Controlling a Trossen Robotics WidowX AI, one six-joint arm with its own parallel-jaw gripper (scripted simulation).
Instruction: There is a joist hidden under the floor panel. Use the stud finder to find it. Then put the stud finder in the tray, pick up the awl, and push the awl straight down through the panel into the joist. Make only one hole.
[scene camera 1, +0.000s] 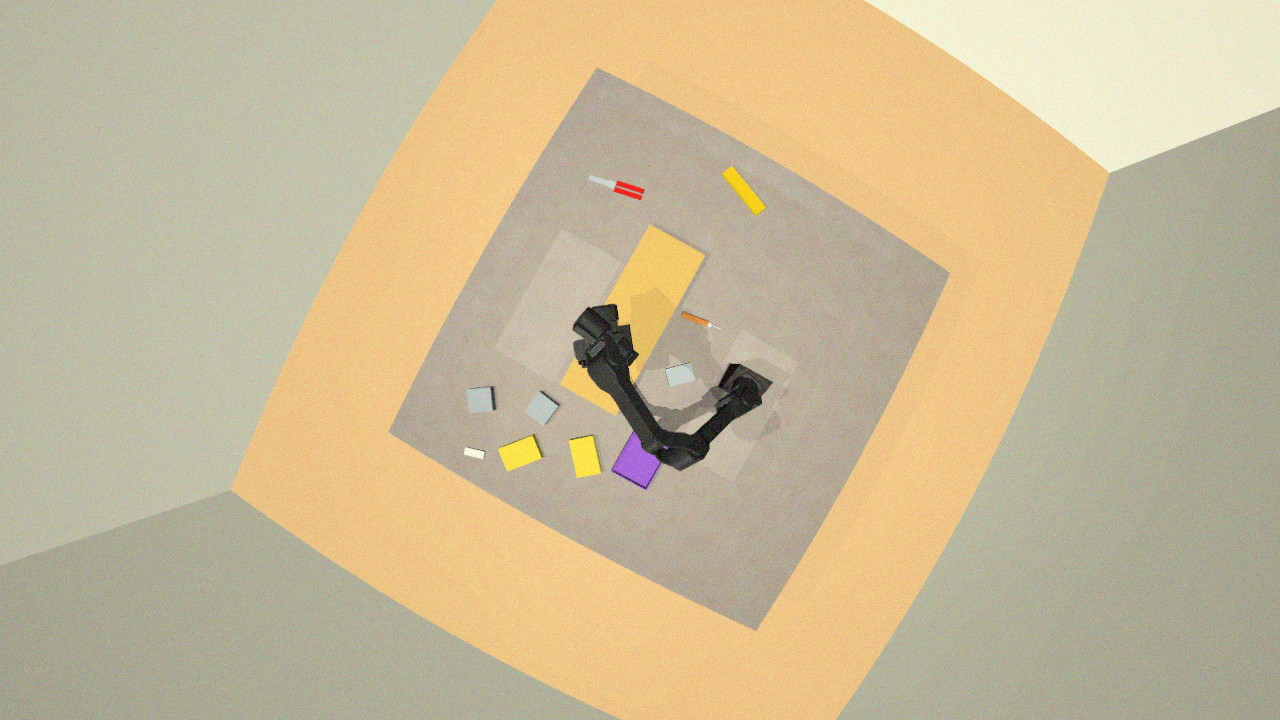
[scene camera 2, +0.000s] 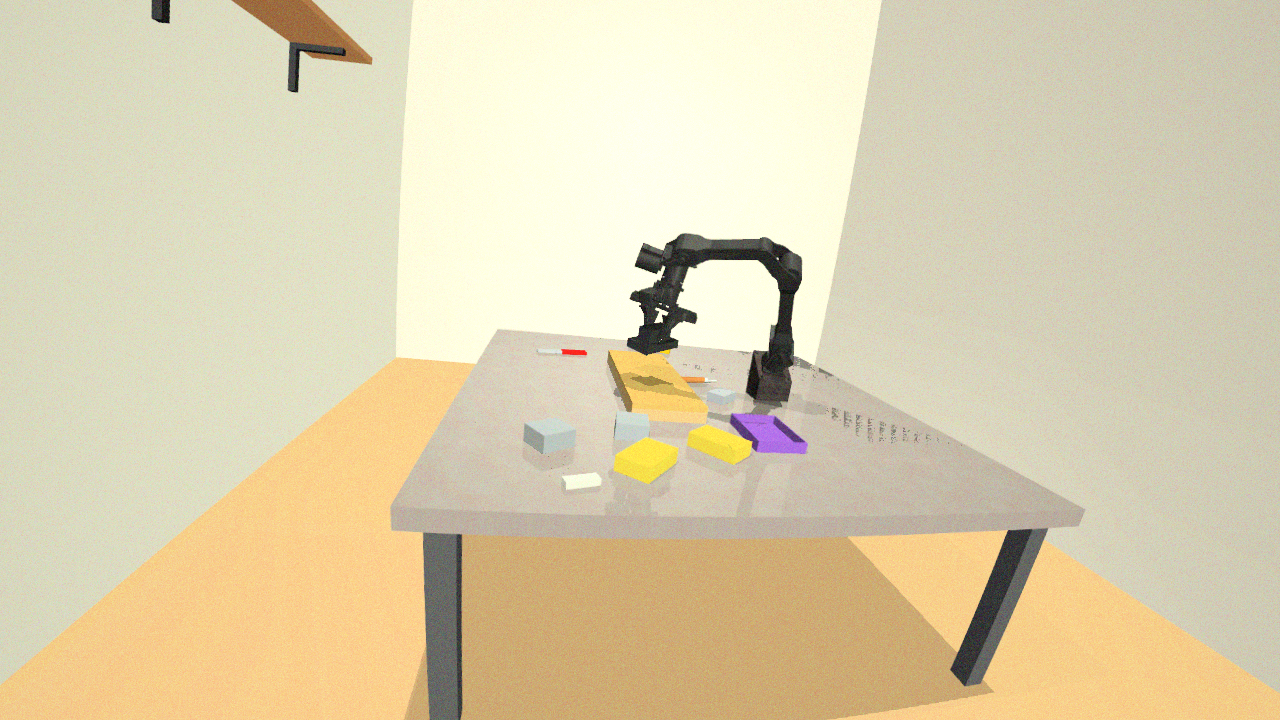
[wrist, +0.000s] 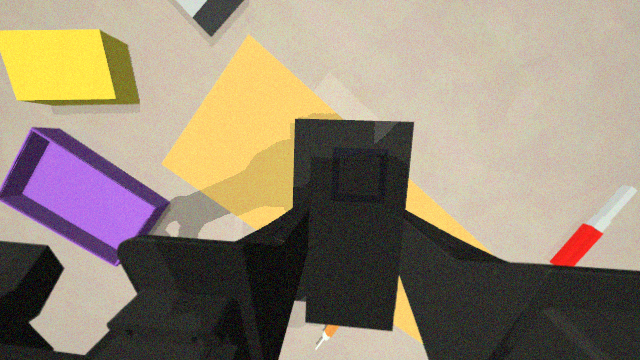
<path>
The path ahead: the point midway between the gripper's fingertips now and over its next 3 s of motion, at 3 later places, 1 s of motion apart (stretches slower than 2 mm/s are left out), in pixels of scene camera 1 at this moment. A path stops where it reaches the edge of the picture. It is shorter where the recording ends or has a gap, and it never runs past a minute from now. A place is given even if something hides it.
My gripper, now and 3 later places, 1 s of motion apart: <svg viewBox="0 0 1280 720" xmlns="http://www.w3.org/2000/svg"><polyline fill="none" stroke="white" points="604,342 610,423 641,466 640,462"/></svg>
</path>
